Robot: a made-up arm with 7 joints.
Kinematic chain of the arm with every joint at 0, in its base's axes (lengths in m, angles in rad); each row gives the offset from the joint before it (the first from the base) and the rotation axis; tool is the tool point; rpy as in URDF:
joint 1: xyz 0 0 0.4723 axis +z
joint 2: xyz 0 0 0 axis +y
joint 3: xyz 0 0 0.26 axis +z
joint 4: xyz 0.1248 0 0 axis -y
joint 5: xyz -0.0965 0 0.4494 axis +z
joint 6: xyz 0 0 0 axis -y
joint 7: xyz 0.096 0 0 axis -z
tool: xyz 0 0 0 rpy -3.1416 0 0
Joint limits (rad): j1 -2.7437..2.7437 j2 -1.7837..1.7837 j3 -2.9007..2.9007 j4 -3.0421..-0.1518 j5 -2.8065..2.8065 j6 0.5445..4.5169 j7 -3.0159..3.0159
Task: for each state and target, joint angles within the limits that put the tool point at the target. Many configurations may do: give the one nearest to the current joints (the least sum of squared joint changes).
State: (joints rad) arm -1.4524 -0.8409 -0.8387 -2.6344 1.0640 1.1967 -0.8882
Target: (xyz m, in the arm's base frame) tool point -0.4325 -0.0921 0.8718
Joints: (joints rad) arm -1.7568 -1.2027 -0.8060 -2.2484 1.0844 1.2004 -0.8882
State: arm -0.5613 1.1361 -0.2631 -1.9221 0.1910 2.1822 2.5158
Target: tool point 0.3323 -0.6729 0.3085
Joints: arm -0.6913 0.8438 -0.4705 -1.5895 0.2002 2.2125 2.5158
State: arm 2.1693 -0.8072 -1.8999 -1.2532 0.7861 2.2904 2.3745
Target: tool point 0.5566 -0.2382 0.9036
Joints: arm 1.8594 -0.2164 -1.9756 -1.3578 0.9655 3.0531 2.3745
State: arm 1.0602 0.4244 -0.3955 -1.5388 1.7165 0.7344 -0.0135
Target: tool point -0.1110 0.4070 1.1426
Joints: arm 1.4914 -0.2074 0.1295 -1.1377 1.7616 0.6719 -0.0135
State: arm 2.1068 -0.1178 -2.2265 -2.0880 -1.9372 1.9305 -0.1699
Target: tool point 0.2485 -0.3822 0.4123
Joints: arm 1.6671 0.3570 -2.7021 -2.7227 -2.0286 2.0319 -0.1699
